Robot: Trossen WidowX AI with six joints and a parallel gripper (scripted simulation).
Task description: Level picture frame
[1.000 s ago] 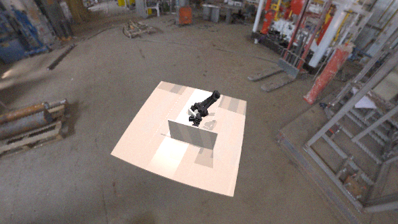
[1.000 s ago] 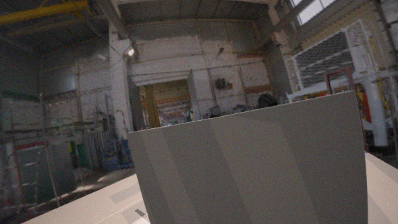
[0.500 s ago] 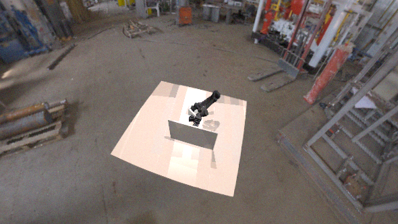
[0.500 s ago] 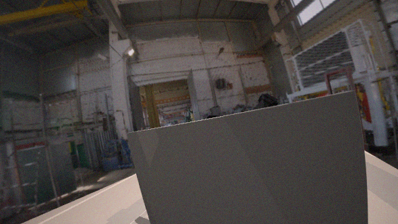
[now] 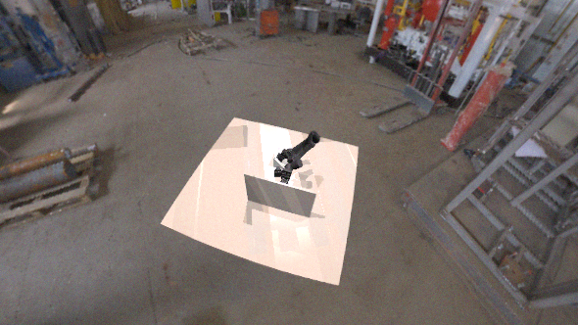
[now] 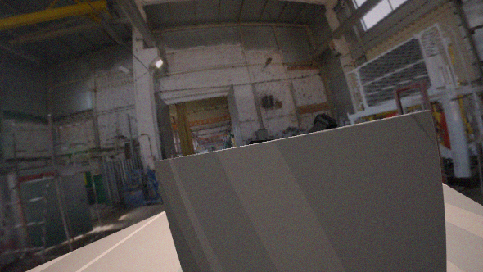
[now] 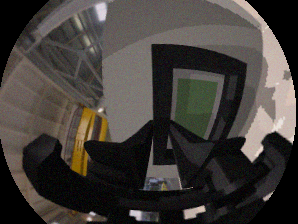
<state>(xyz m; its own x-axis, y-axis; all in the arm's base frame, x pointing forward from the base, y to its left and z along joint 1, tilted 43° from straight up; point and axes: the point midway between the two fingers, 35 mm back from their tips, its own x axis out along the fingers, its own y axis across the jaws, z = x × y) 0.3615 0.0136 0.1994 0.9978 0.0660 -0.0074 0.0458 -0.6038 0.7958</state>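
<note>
The picture frame lies 50 mm below my gripper tip, 10 mm to the right of it and 10 mm ahead of it. Also, from my gripper tip: wall panel 70 mm below, 20 mm ahead, 10 mm to the right.
</note>
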